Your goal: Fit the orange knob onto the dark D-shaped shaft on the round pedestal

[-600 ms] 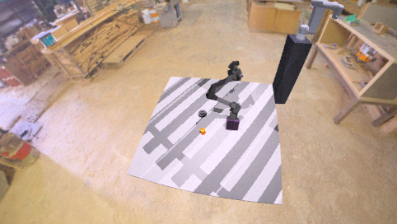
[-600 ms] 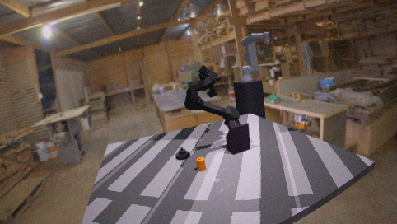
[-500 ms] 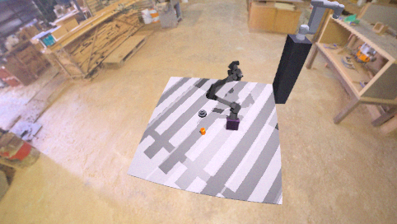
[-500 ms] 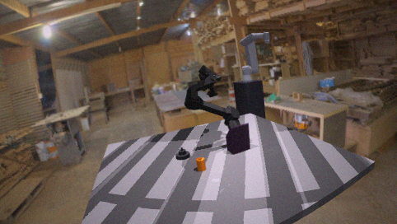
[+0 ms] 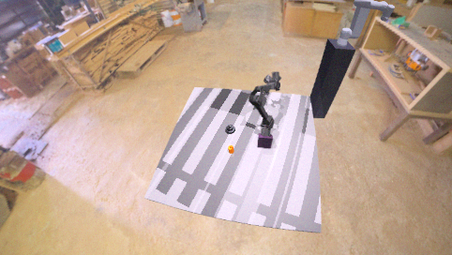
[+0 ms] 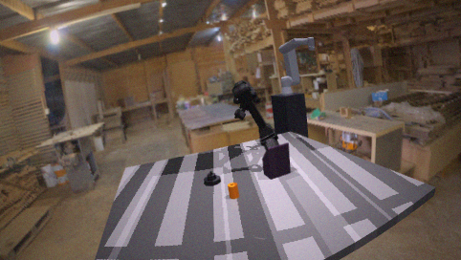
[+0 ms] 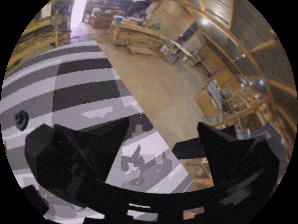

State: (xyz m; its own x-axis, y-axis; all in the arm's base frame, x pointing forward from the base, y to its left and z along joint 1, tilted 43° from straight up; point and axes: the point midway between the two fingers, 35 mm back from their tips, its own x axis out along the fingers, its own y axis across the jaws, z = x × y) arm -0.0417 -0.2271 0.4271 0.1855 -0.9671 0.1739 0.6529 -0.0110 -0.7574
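My gripper tip is now 570 mm to the right of the orange knob, 320 mm short of it and 220 mm above it. Round my gripper tip: dark round pedestal 350 mm to the left, 340 mm ahead, 220 mm below.
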